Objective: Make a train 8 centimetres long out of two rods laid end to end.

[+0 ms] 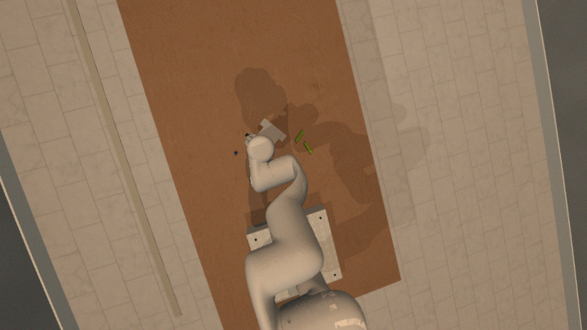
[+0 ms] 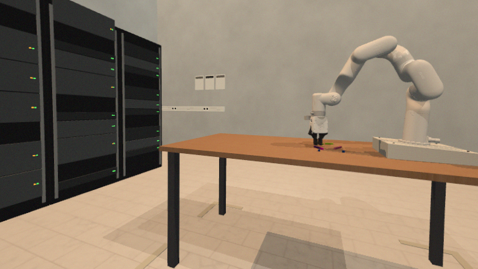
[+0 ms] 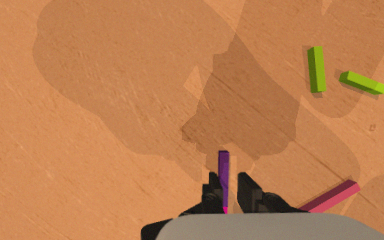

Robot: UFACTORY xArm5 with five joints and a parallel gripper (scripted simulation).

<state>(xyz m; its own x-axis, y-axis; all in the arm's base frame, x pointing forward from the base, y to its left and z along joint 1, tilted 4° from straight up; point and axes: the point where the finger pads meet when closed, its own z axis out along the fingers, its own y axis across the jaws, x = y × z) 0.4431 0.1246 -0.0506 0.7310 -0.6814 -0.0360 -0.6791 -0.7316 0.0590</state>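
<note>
Now: the purple rod 30 mm below my hand. Round my hand: blue rod (90 mm to the left, 30 mm below, 30 mm behind); pink rod (100 mm behind, 70 mm to the right, 30 mm below); magenta rod (30 mm to the left, 30 mm below, 30 mm behind).
</note>
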